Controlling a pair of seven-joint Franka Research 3 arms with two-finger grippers.
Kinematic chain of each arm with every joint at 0, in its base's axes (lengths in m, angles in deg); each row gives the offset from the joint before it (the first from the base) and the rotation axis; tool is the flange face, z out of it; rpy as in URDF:
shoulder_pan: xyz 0 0 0.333 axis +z
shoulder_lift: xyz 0 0 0 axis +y
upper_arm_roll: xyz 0 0 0.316 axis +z
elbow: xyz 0.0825 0 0 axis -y
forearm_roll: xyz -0.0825 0 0.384 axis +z
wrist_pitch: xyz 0 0 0 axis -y
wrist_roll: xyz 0.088 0 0 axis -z
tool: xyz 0 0 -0.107 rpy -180 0 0
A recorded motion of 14 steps. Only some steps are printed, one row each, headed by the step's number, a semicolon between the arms.
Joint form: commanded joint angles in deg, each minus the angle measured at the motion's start. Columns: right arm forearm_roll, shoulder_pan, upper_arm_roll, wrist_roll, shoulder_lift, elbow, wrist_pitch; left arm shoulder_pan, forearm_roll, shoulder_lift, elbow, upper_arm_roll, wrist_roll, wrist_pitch.
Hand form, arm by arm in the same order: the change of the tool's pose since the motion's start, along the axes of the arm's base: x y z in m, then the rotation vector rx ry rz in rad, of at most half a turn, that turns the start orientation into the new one. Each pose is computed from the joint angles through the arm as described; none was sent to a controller.
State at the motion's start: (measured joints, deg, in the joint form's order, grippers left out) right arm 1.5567 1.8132 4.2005 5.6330 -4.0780 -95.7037 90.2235; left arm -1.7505 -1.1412 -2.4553 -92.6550 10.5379 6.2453 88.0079
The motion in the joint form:
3: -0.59 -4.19 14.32 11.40 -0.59 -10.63 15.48; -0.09 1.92 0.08 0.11 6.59 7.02 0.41
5: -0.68 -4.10 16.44 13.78 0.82 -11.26 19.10; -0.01 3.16 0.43 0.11 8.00 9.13 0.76
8: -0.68 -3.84 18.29 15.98 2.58 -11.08 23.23; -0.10 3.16 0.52 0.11 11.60 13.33 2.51
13: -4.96 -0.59 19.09 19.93 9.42 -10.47 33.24; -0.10 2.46 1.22 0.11 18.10 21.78 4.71
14: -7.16 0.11 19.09 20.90 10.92 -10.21 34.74; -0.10 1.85 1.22 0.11 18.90 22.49 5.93
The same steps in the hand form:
3: -0.0058 0.0980 -0.0615 -0.0096 -0.0928 -0.0264; -0.0125 0.0647 0.0001 0.0259 -0.0028 -0.0091
5: -0.0020 0.1198 -0.0740 0.0061 -0.1176 -0.0296; -0.0147 0.0808 -0.0027 0.0463 0.0035 -0.0203
8: 0.0041 0.1418 -0.0816 0.0354 -0.1560 -0.0325; -0.0221 0.1138 -0.0012 0.0523 -0.0229 -0.0325
13: 0.0273 0.1831 -0.1226 0.0581 -0.2296 -0.0054; -0.0398 0.1718 -0.0046 0.0539 -0.0486 -0.0663
14: 0.0317 0.1899 -0.1322 0.0437 -0.2450 0.0072; -0.0409 0.1787 -0.0028 0.0550 -0.0720 -0.0640

